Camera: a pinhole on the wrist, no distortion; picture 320 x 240 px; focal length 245.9 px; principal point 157.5 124.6 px. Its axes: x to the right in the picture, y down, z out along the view. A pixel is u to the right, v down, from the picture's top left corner.
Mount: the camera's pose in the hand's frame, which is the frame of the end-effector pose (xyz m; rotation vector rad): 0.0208 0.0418 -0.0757 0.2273 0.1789 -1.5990
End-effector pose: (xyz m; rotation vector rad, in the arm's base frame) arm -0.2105 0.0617 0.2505 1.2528 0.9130 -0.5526
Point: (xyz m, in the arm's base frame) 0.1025 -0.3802 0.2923
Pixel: 37 158
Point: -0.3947 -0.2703 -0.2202
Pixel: outside the picture
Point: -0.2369 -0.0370 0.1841
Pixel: 263 147
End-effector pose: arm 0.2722 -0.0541 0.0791 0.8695 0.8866 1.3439
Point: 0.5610 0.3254 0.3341
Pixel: outside the picture
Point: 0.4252 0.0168 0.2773
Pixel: 18 173
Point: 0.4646 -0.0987 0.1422
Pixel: 154 80
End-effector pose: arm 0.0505 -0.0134 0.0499 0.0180 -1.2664 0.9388
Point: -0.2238 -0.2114 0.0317
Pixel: 93 33
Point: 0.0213 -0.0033 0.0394
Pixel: 131 70
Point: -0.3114 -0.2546 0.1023
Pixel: 97 72
